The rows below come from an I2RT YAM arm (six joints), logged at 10 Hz.
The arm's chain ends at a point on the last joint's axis. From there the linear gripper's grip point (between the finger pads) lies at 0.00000 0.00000 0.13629 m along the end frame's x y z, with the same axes.
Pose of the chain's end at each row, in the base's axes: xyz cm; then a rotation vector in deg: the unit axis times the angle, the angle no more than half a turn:
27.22, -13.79, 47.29, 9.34, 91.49, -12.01
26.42, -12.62, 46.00, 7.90, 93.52, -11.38
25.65, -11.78, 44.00, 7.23, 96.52, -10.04
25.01, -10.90, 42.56, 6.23, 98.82, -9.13
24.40, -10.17, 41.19, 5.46, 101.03, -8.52
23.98, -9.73, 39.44, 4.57, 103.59, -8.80
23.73, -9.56, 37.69, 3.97, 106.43, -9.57
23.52, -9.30, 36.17, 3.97, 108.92, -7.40
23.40, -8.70, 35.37, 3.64, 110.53, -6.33
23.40, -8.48, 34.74, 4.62, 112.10, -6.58
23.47, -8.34, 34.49, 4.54, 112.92, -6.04
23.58, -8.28, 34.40, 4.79, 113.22, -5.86
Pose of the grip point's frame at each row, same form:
40.46, -16.99, 46.88, 9.34, 91.49, -12.01
39.71, -15.51, 45.13, 7.90, 93.52, -11.38
38.94, -14.36, 42.43, 7.23, 96.52, -10.04
38.28, -13.19, 40.46, 6.23, 98.82, -9.13
37.61, -12.25, 38.58, 5.46, 101.03, -8.52
37.08, -11.74, 36.25, 4.57, 103.59, -8.80
36.65, -11.61, 33.86, 3.97, 106.43, -9.57
36.30, -10.99, 31.76, 3.97, 108.92, -7.40
36.08, -10.17, 30.60, 3.64, 110.53, -6.33
35.92, -10.10, 29.61, 4.62, 112.10, -6.58
35.93, -9.85, 29.18, 4.54, 112.92, -6.04
36.01, -9.79, 29.02, 4.79, 113.22, -5.86

